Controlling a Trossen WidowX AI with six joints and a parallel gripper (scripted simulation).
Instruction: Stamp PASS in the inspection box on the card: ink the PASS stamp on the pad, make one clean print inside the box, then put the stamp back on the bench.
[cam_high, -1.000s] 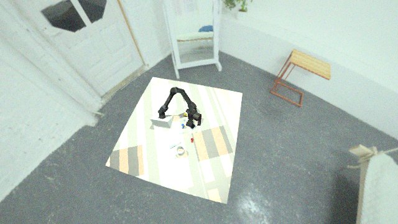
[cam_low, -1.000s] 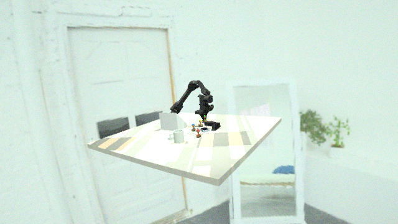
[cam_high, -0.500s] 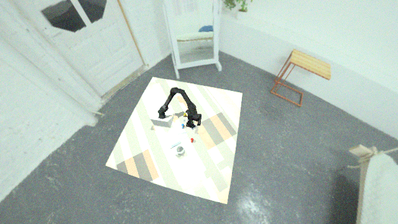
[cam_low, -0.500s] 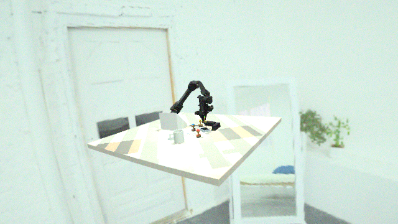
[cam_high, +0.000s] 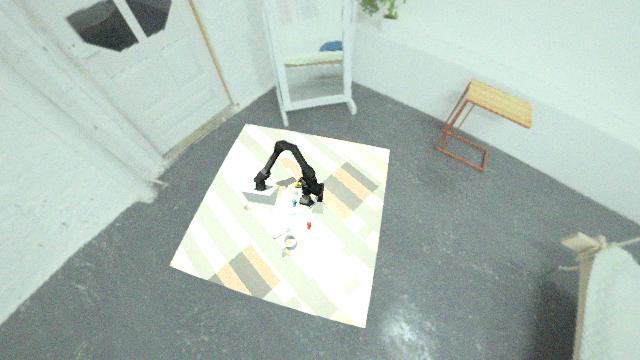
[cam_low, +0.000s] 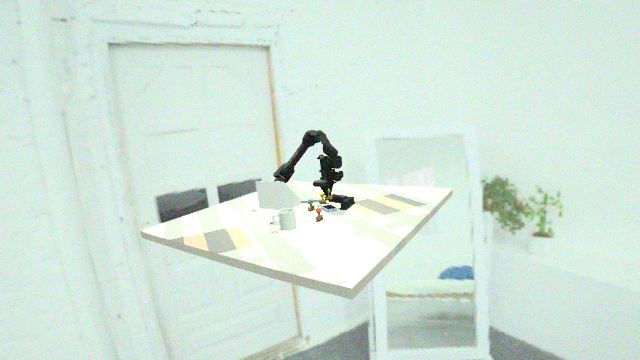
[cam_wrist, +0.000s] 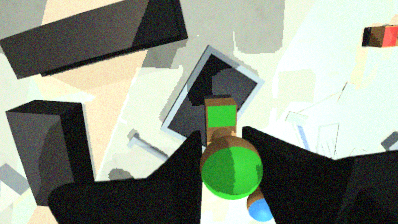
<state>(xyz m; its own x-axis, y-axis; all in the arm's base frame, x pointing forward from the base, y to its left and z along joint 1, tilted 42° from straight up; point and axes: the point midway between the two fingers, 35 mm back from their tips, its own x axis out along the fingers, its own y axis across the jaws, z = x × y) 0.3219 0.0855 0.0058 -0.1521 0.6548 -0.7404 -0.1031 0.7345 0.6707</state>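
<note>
The dark ink pad lies 70 mm below my gripper tip. Round my gripper tip: green-topped stamp: right at my gripper tip; then black block: 60 mm ahead, 90 mm to the left, 60 mm below; then blue-knobbed stamp: 90 mm behind, 50 mm to the right, 60 mm below.
</note>
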